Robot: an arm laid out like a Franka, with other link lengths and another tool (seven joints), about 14 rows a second.
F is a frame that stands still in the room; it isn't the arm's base.
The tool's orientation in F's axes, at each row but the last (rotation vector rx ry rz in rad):
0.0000, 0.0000, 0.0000
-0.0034, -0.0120, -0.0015
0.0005, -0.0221, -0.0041
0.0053, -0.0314, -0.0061
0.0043, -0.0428, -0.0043
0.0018, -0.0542, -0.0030
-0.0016, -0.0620, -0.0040
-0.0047, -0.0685, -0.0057
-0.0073, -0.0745, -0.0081
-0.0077, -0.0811, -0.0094
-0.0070, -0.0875, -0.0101
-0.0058, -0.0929, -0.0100
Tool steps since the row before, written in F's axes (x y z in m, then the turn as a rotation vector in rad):
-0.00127, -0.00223, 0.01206, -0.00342, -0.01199, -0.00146
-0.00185, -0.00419, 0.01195, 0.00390, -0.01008, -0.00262
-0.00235, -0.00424, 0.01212, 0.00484, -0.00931, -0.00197
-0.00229, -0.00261, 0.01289, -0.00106, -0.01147, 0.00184
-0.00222, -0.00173, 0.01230, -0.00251, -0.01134, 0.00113
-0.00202, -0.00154, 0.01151, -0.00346, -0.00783, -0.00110
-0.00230, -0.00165, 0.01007, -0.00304, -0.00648, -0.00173
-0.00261, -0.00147, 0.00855, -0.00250, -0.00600, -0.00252
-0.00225, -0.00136, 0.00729, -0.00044, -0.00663, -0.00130
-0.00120, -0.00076, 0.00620, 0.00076, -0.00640, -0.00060
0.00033, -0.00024, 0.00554, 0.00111, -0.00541, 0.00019
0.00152, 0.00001, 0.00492, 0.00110, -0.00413, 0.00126
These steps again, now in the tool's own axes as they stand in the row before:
-0.00127, -0.00223, 0.01206, -0.00342, -0.01199, -0.00146
-0.00170, -0.00423, 0.01196, 0.00388, -0.01007, -0.00270
-0.00206, -0.00424, 0.01217, 0.00483, -0.00929, -0.00207
-0.00187, -0.00255, 0.01297, -0.00093, -0.01147, 0.00193
-0.00168, -0.00169, 0.01239, -0.00241, -0.01135, 0.00128
-0.00139, -0.00152, 0.01161, -0.00349, -0.00784, -0.00090
-0.00167, -0.00167, 0.01019, -0.00312, -0.00649, -0.00155
-0.00201, -0.00152, 0.00870, -0.00263, -0.00600, -0.00237
-0.00169, -0.00143, 0.00743, -0.00048, -0.00662, -0.00131
-0.00069, -0.00082, 0.00627, 0.00077, -0.00639, -0.00071
0.00082, -0.00027, 0.00549, 0.00118, -0.00540, 0.00005
0.00197, 0.00000, 0.00476, 0.00125, -0.00413, 0.00113

